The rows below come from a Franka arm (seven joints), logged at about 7 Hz.
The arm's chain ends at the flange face. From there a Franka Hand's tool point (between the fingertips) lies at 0.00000 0.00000 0.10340 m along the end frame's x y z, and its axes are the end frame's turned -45 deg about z.
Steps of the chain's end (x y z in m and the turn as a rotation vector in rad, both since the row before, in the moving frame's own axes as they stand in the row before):
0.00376, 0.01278, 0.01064, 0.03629, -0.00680, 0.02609
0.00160, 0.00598, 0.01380, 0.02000, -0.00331, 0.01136
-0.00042, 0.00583, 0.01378, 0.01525, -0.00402, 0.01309
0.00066, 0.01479, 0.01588, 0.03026, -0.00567, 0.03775
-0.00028, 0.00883, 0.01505, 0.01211, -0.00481, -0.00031
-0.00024, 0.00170, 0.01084, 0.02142, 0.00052, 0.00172
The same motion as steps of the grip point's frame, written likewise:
-0.00418, 0.00857, 0.01057, 0.03047, 0.02085, 0.02609
-0.00187, 0.00366, 0.01378, 0.01648, 0.01180, 0.01136
-0.00359, 0.00242, 0.01377, 0.01363, 0.00794, 0.01309
-0.00814, 0.00833, 0.01583, 0.02541, 0.01739, 0.03775
-0.00591, 0.00481, 0.01504, 0.01196, 0.00516, -0.00031
0.00023, -0.00049, 0.01082, 0.01478, 0.01551, 0.00172

